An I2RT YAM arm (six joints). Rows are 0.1 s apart.
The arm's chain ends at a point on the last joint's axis. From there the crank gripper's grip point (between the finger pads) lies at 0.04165 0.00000 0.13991 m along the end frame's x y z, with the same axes.
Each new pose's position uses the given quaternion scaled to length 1; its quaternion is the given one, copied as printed.
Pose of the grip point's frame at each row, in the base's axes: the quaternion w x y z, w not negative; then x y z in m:
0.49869 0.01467 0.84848 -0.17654 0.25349 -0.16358 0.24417
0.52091 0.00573 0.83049 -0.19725 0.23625 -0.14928 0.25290
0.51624 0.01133 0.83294 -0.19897 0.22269 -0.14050 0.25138
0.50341 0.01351 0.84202 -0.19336 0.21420 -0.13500 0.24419
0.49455 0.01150 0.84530 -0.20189 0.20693 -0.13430 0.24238
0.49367 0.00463 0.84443 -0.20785 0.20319 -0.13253 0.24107
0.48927 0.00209 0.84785 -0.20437 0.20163 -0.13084 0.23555
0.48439 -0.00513 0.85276 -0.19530 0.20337 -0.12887 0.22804
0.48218 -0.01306 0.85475 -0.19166 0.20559 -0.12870 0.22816
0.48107 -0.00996 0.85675 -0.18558 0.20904 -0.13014 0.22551
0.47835 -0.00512 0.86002 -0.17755 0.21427 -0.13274 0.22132
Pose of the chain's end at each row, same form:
0.49869 0.01467 0.84848 -0.17654 0.15673 -0.11332 0.34123
0.52091 0.00573 0.83049 -0.19725 0.13456 -0.09444 0.34213
0.51624 0.01133 0.83294 -0.19897 0.12244 -0.08472 0.34165
0.50341 0.01351 0.84202 -0.19336 0.11684 -0.08038 0.33825
0.49455 0.01150 0.84530 -0.20189 0.11187 -0.07745 0.33746
0.49367 0.00463 0.84443 -0.20785 0.10816 -0.07456 0.33550
0.48927 0.00209 0.84785 -0.20437 0.10738 -0.07389 0.33138
0.48439 -0.00513 0.85276 -0.19530 0.10961 -0.07472 0.32595
0.48218 -0.01306 0.85475 -0.19166 0.11183 -0.07599 0.32686
0.48107 -0.00996 0.85675 -0.18558 0.11556 -0.07884 0.32520
0.47835 -0.00512 0.86002 -0.17755 0.12149 -0.08326 0.32257

